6 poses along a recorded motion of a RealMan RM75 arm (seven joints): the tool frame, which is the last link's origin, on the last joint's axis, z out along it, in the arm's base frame.
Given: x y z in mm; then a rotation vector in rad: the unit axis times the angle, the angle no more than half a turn.
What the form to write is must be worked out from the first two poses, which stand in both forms.
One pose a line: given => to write
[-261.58 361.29 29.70 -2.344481 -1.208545 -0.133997] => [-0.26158 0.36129 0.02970 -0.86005 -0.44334 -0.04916 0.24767]
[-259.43 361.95 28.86 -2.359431 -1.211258 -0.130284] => [-0.25943 0.36195 0.02886 -0.86242 -0.44274 -0.04762 0.24072]
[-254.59 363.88 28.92 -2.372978 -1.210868 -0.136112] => [-0.25459 0.36388 0.02892 -0.86470 -0.44124 -0.04960 0.23481]
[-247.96 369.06 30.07 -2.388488 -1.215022 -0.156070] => [-0.24796 0.36906 0.03007 -0.86664 -0.44086 -0.05663 0.22666]
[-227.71 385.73 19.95 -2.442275 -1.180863 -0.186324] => [-0.22771 0.38573 0.01995 -0.87821 -0.42462 -0.06700 0.20965]
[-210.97 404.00 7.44 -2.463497 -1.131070 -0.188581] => [-0.21097 0.40400 0.00744 -0.88627 -0.40692 -0.06784 0.21056]
